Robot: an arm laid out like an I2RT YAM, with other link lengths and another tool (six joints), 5 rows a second.
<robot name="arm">
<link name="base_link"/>
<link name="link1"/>
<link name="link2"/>
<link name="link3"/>
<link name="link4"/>
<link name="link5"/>
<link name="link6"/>
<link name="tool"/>
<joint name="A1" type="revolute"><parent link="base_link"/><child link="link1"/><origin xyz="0 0 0.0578"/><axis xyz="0 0 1"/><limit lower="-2.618" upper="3.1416"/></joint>
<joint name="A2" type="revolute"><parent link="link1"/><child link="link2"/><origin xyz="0.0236 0.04 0.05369"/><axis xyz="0 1 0"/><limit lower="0" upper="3.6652"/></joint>
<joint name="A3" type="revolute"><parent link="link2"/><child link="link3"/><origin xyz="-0.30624 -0.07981 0"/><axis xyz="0 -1 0"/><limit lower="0" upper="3.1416"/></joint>
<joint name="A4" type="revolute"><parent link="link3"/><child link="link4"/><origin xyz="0.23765 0.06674 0.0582"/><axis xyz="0 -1 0"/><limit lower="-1.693" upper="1.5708"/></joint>
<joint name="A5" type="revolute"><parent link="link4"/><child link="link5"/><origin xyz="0.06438 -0.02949 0.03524"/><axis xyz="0 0 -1"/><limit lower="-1.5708" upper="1.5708"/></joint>
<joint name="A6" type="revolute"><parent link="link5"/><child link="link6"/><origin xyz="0.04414 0 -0.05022"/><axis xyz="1 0 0"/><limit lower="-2.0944" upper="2.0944"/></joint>
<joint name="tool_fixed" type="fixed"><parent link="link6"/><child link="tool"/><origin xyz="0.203 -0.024 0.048" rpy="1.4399 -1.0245 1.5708"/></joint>
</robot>
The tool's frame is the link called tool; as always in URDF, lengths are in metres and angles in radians.
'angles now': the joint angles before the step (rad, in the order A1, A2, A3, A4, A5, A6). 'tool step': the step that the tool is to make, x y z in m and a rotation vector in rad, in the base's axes. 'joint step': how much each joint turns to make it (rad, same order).
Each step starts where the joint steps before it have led.
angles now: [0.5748 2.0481 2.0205 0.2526 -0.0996 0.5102]
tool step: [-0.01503 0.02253 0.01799 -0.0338 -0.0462 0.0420]
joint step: [0.0264 0.0164 0.0750 -0.0444 -0.0275 -0.0490]
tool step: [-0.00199 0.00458 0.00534 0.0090 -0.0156 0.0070]
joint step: [0.0066 0.0112 0.0178 0.0111 -0.0007 -0.0013]
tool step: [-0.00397 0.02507 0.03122 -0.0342 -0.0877 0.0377]
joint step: [0.0127 0.1121 0.2620 -0.1083 -0.0456 -0.0694]
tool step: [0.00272 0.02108 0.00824 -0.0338 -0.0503 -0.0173]
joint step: [0.0263 0.1418 0.2840 -0.1326 0.0245 -0.0683]
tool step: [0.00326 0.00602 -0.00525 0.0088 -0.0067 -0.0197]
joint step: [0.0149 0.0277 0.0164 0.0210 0.0338 -0.0079]
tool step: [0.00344 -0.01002 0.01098 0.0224 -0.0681 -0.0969]
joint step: [0.0162 0.0238 0.0081 0.0790 0.0978 -0.0620]
